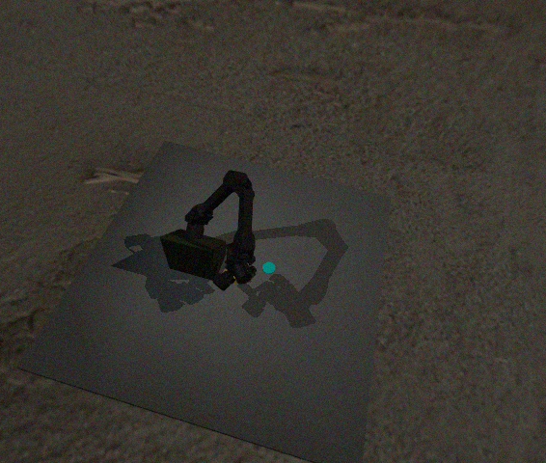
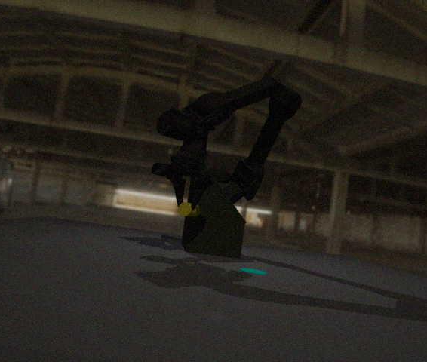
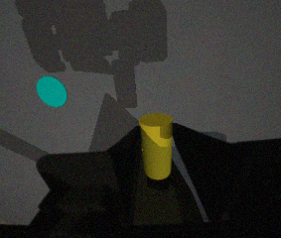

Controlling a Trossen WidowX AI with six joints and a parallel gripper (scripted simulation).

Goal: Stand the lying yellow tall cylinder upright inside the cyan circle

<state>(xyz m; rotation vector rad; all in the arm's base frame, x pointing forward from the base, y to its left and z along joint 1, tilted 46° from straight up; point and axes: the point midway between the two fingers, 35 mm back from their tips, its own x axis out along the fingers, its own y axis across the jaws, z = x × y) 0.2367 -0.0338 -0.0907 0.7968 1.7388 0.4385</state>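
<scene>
My gripper tip is now 17 cm to the right of the cyan circle, 11 cm above it and 9 cm short of it. Round my gripper tip: yellow tall cylinder: 2 cm behind, 1 cm to the left.
</scene>
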